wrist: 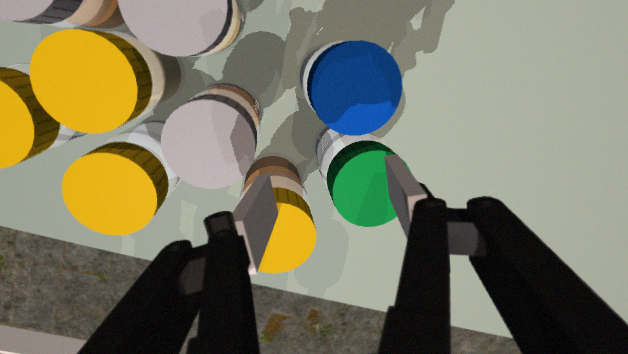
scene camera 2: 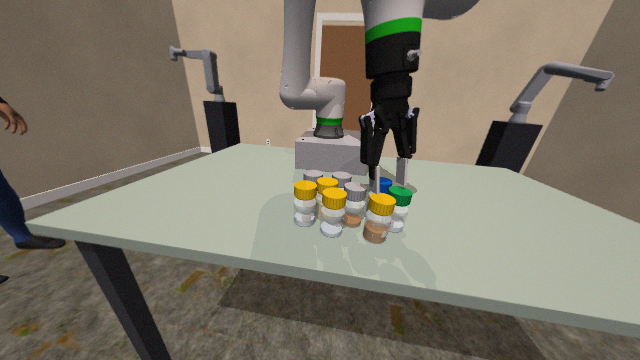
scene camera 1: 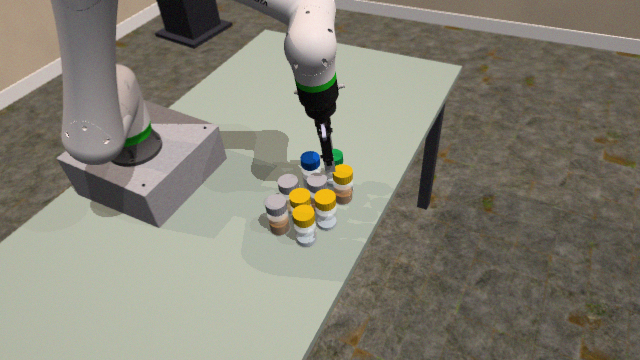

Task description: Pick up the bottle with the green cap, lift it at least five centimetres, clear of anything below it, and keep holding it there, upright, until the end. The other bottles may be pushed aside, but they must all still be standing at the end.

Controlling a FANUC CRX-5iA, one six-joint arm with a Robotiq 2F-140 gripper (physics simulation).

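Frame: origin at the arm's base, x ahead, y left, z up, level; metres.
Seen in the pictures: gripper, fingertip midpoint: (wrist: 329,186) (scene camera 2: 388,187) (scene camera 1: 329,160); arm's base at its link origin: (scene camera 2: 328,135) (scene camera 1: 135,148).
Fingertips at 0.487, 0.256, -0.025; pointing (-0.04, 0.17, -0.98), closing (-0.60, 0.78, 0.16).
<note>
Offsets run from my fingertips to a thing's top centre, as dx, dy, dz.
The green-capped bottle @[-0.007, +0.030, -0.006] (scene camera 1: 336,157) (scene camera 2: 400,197) (wrist: 361,192) stands upright on the table, partly hidden in scene camera 1 by a finger and a yellow-capped bottle. My gripper (scene camera 1: 329,168) (scene camera 2: 389,186) (wrist: 329,186) points down, its fingers partly open with nothing held. In the wrist view the right fingertip overlaps the right edge of the green cap, and the left fingertip covers part of the neighbouring yellow-capped bottle @[+0.050, -0.014, -0.005] (scene camera 1: 343,175) (scene camera 2: 382,204) (wrist: 296,232). Most of the green cap shows between the fingertips. The exact fingertip height over the caps is hard to tell.
The blue-capped bottle @[-0.058, -0.011, -0.006] (scene camera 1: 310,161) (wrist: 356,87) stands close beside the green-capped one. A grey-capped bottle @[+0.009, -0.075, -0.006] (scene camera 1: 317,181) (scene camera 2: 355,191) (wrist: 207,142) and several more yellow- and grey-capped bottles stand grouped on the other side. The table edge (scene camera 2: 320,276) runs near the group.
</note>
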